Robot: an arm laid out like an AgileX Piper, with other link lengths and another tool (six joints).
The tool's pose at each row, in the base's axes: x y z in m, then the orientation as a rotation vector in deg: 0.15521, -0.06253, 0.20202, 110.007, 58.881, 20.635; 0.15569, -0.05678, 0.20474, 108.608, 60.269, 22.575; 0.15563, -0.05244, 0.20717, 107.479, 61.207, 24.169; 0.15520, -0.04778, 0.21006, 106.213, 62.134, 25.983; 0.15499, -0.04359, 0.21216, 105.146, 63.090, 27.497; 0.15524, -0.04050, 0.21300, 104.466, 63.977, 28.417; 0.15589, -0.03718, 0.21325, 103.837, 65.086, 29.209; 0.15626, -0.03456, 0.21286, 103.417, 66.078, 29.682; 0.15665, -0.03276, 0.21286, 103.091, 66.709, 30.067; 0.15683, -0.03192, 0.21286, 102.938, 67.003, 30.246; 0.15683, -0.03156, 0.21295, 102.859, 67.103, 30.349
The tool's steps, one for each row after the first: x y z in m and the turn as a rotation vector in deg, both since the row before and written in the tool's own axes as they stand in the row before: 0.00436, 0.00105, -0.00454, -1.123, 1.825, -0.660; 0.00309, 0.00099, -0.00377, -0.962, 1.414, -0.414; 0.00316, 0.00121, -0.00434, -1.114, 1.555, -0.379; 0.00310, 0.00085, -0.00342, -0.845, 1.405, -0.417; 0.00264, 0.00027, -0.00181, -0.400, 1.018, -0.429; 0.00313, -0.00005, -0.00130, -0.222, 1.060, -0.570; 0.00249, -0.00058, -0.00079, -0.018, 0.808, -0.531; 0.00175, -0.00009, -0.00055, -0.076, 0.566, -0.332; 0.00082, -0.00004, -0.00025, -0.035, 0.264, -0.155; 0.00031, 0.00002, -0.00021, -0.044, 0.115, -0.049
